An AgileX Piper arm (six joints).
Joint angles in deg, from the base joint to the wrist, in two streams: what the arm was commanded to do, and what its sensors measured. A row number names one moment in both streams.
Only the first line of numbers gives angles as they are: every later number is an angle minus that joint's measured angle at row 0.
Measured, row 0:
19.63, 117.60, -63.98, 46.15, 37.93, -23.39
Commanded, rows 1 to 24:
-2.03, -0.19, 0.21, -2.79, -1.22, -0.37
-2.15, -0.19, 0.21, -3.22, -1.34, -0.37
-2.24, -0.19, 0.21, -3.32, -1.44, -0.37
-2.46, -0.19, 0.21, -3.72, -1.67, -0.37
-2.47, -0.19, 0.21, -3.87, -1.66, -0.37
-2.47, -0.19, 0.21, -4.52, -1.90, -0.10
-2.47, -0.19, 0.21, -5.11, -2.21, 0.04
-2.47, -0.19, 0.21, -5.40, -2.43, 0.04
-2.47, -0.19, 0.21, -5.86, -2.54, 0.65
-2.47, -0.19, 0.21, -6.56, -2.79, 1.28
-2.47, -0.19, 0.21, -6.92, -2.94, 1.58
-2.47, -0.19, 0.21, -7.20, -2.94, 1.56
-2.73, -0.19, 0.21, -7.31, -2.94, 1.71
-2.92, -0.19, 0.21, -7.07, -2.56, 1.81
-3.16, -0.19, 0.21, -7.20, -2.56, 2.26
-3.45, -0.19, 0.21, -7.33, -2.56, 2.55
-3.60, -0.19, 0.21, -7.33, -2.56, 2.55
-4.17, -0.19, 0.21, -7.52, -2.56, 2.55
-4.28, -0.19, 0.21, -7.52, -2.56, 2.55
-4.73, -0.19, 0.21, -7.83, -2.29, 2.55
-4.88, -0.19, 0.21, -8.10, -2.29, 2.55
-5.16, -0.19, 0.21, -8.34, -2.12, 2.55
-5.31, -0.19, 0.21, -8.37, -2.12, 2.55
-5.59, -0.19, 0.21, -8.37, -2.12, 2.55
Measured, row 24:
-4.33, -0.56, 0.00, -5.64, -1.51, 2.63
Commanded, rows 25 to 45:
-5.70, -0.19, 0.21, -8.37, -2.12, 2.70
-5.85, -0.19, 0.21, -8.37, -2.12, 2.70
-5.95, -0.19, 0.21, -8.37, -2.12, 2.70
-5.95, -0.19, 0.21, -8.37, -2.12, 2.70
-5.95, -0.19, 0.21, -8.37, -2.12, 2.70
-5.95, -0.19, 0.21, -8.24, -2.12, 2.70
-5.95, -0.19, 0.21, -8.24, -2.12, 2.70
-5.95, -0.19, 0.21, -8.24, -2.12, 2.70
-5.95, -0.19, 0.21, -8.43, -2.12, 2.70
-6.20, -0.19, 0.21, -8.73, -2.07, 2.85
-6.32, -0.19, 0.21, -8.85, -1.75, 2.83
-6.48, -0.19, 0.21, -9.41, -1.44, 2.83
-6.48, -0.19, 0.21, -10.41, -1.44, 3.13
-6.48, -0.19, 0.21, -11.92, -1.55, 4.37
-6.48, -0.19, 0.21, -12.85, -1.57, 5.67
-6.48, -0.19, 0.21, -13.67, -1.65, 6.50
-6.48, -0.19, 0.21, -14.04, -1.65, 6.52
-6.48, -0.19, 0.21, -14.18, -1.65, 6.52
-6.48, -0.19, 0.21, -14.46, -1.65, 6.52
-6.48, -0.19, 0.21, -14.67, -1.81, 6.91
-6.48, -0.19, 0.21, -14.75, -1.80, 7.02
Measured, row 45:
-5.72, -1.42, -0.55, -9.36, -0.72, 6.20
